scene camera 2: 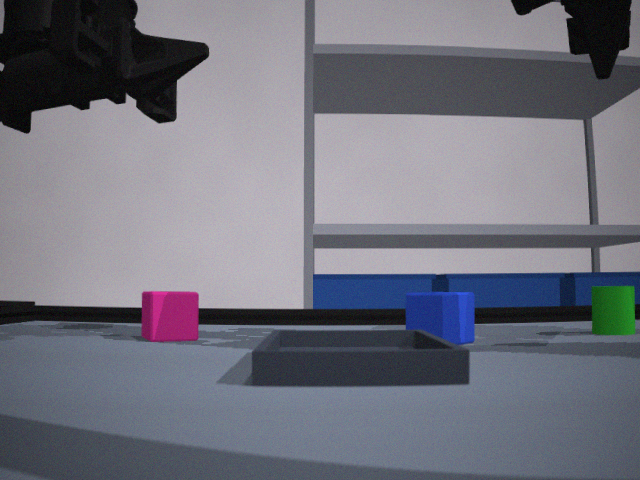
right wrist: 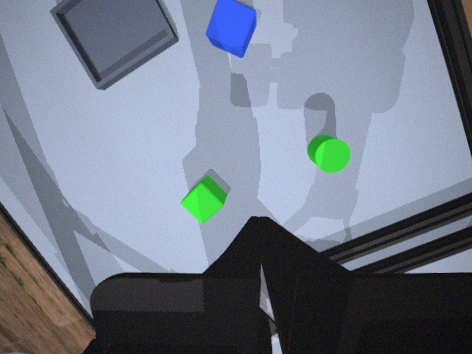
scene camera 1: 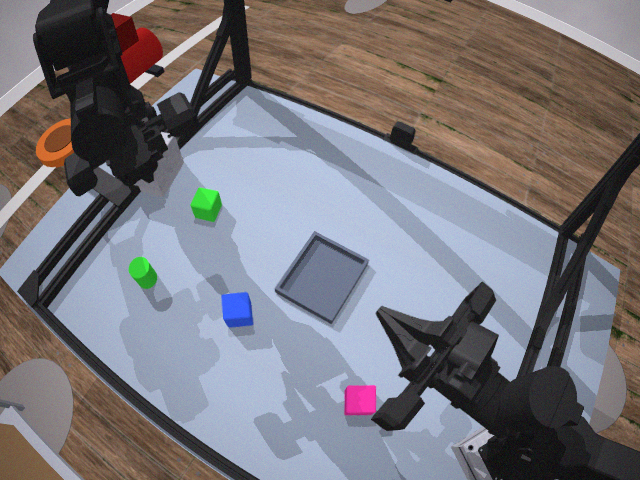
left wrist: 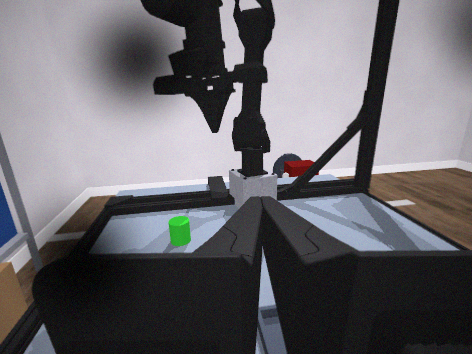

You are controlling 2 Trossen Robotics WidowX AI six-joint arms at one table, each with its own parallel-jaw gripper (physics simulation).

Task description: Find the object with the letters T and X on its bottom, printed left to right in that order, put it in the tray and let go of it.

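Places are measured from the left arm's base along level axes (x back, y up, z left), in millimetres.
Pixels of known places: left gripper, fingertip midpoint: (scene camera 2: pixel 207 50) (scene camera 1: pixel 378 309) (left wrist: pixel 260 206); right gripper, fingertip midpoint: (scene camera 2: pixel 603 77) (right wrist: pixel 258 225) (scene camera 1: pixel 151 180) (left wrist: pixel 215 132); left arm's base, link origin: (scene camera 1: pixel 501 455); right arm's base, link origin: (left wrist: pixel 252 172).
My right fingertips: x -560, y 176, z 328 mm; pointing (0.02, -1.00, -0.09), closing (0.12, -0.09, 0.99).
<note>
For each thing: its top centre in the pictures, then the offset to it from my right fingertips.
- green cube, top centre: (right wrist: pixel 201 204) (scene camera 1: pixel 204 198) dy -190, dx -82, dz -66 mm
- green cylinder, top centre: (scene camera 2: pixel 612 286) (right wrist: pixel 332 156) (scene camera 1: pixel 138 267) (left wrist: pixel 178 220) dy -188, dx +12, dz +93 mm
- blue cube, top centre: (scene camera 2: pixel 439 292) (right wrist: pixel 230 22) (scene camera 1: pixel 235 305) dy -190, dx +144, dz -54 mm
- pink cube, top centre: (scene camera 2: pixel 169 291) (scene camera 1: pixel 361 399) dy -190, dx +364, dz -173 mm
- grey tray, top centre: (scene camera 2: pixel 353 338) (right wrist: pixel 110 23) (scene camera 1: pixel 322 274) dy -217, dx +137, dz -213 mm
A green cube (scene camera 1: pixel 206 204) (right wrist: pixel 202 201), a green cylinder (scene camera 1: pixel 143 272) (scene camera 2: pixel 613 310) (left wrist: pixel 180 231) (right wrist: pixel 331 154), a blue cube (scene camera 1: pixel 237 310) (scene camera 2: pixel 439 315) (right wrist: pixel 232 25) and a pink cube (scene camera 1: pixel 360 400) (scene camera 2: pixel 170 316) rest on the table. Their bottoms are hidden; no letters show. The grey tray (scene camera 1: pixel 323 279) (scene camera 2: pixel 360 367) (right wrist: pixel 117 37) is empty. My right gripper (scene camera 2: pixel 603 76) (left wrist: pixel 215 132) (right wrist: pixel 258 225) is shut and empty, pointing down high above the table, near the green cube's side. My left gripper (scene camera 1: pixel 381 311) (scene camera 2: pixel 206 49) (left wrist: pixel 260 206) is shut and empty, raised between tray and pink cube in scene camera 1.
Black frame rails (scene camera 1: pixel 330 111) edge the table, with upright posts (scene camera 1: pixel 238 41) (left wrist: pixel 378 75) at its corners. A small black block (scene camera 1: pixel 402 134) sits on the far rail. Red objects (scene camera 1: pixel 142 51) (left wrist: pixel 300 168) and an orange ring (scene camera 1: pixel 45 149) are beyond the table. A shelf unit (scene camera 2: pixel 309 155) stands behind.
</note>
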